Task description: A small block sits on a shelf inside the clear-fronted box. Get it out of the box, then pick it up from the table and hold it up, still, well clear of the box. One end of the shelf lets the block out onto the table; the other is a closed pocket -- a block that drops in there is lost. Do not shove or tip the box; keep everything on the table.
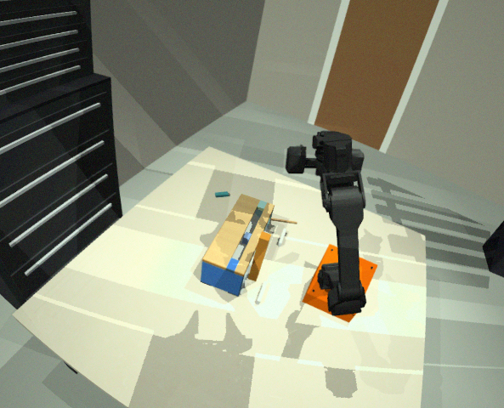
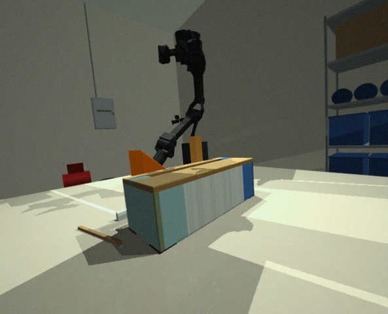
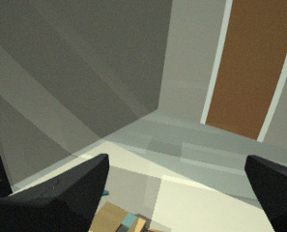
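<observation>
Now: gripper tip 13 cm short of the blue block, 5 cm to the left of it and 46 cm above it. From my gripper tip the other things lie so: thin wooden stick 8 cm ahead, 30 cm to the right, 55 cm below; long box 12 cm ahead, 5 cm to the right, 49 cm below; orange plank 6 cm ahead, 4 cm to the left, 44 cm below.
</observation>
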